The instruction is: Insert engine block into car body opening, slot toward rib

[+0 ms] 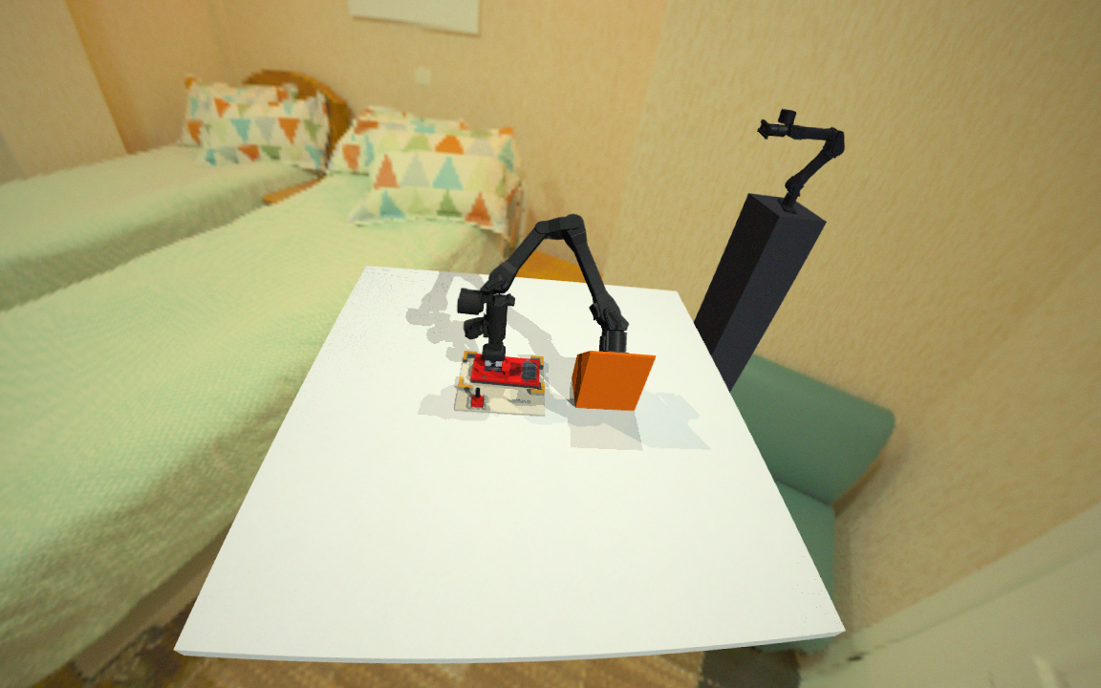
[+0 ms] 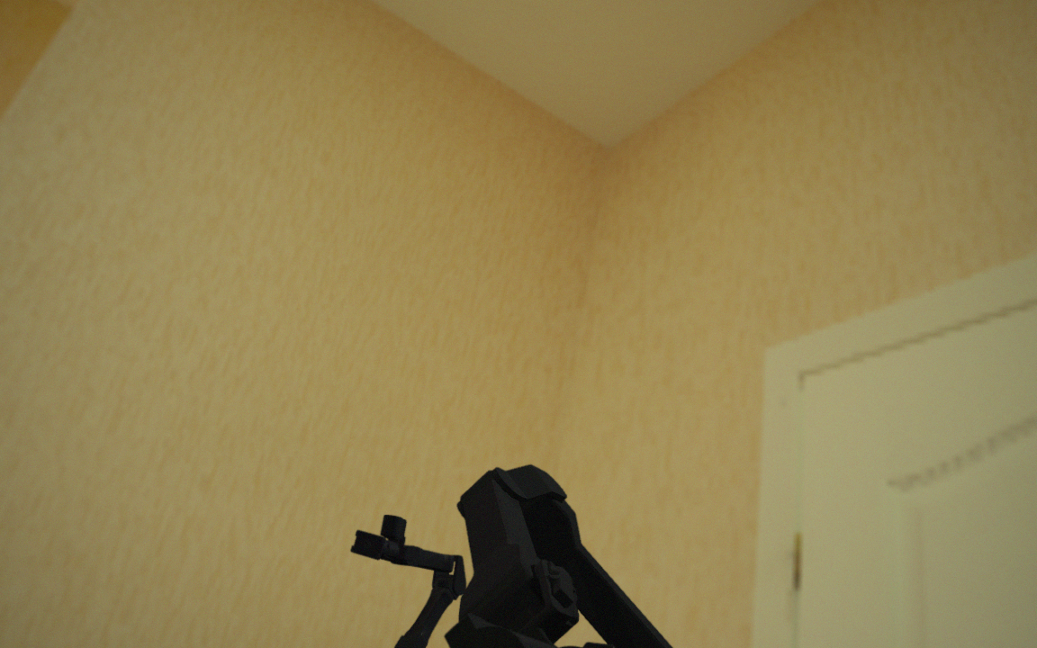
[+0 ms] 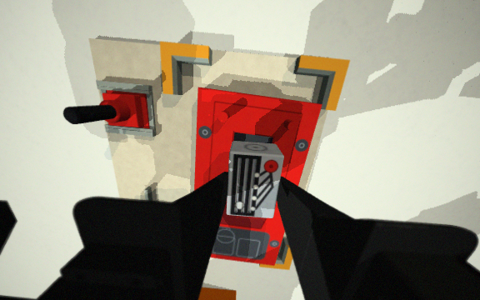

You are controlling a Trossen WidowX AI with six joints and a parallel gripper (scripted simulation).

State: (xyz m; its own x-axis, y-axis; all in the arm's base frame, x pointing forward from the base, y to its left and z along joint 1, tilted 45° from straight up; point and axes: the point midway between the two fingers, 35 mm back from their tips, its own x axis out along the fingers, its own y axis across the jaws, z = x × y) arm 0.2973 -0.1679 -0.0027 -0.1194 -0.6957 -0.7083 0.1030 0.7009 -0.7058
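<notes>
The engine block lies 1 cm below my gripper tip. The rest, counted from my gripper tip: beige base plate: 5 cm below, 3 cm to the left, 2 cm behind.
</notes>
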